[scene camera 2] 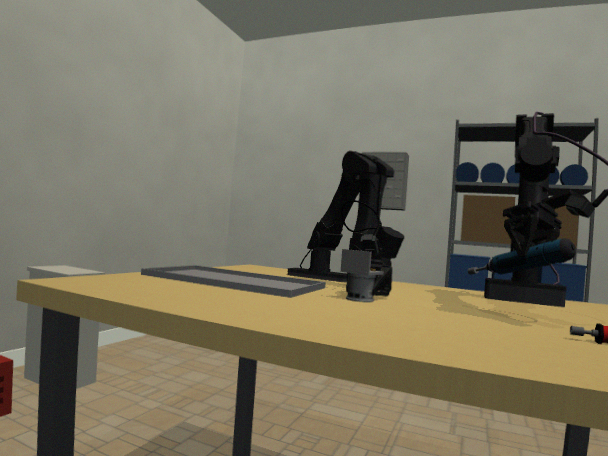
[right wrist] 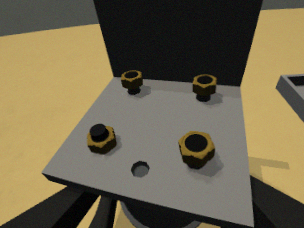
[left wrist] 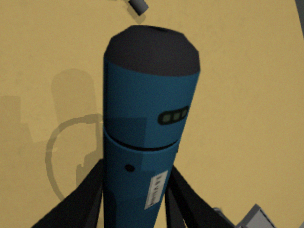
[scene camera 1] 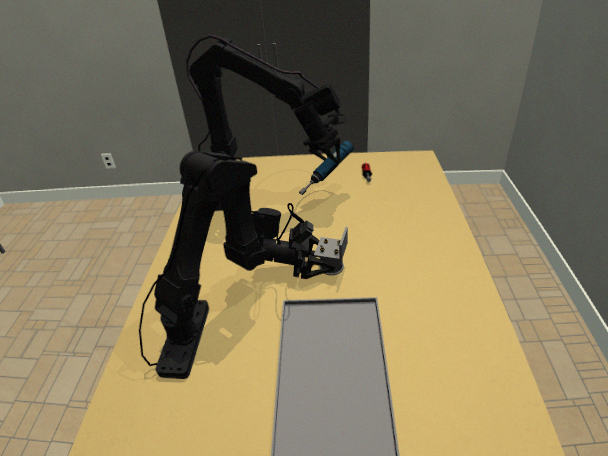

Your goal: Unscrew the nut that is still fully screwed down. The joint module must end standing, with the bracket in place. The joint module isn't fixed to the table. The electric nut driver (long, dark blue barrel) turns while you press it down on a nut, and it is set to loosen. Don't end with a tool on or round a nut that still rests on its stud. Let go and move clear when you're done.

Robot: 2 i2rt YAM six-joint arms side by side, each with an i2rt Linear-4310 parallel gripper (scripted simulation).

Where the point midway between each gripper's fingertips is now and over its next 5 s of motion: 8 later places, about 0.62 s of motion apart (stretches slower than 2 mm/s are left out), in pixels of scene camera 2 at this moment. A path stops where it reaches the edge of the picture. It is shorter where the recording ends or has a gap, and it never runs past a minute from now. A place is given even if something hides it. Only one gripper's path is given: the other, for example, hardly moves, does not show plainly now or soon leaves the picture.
My left gripper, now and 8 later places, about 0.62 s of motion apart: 529, 261; 512, 252; 489, 244; 468, 234; 448, 224; 430, 209; 414, 196; 403, 185; 400, 173
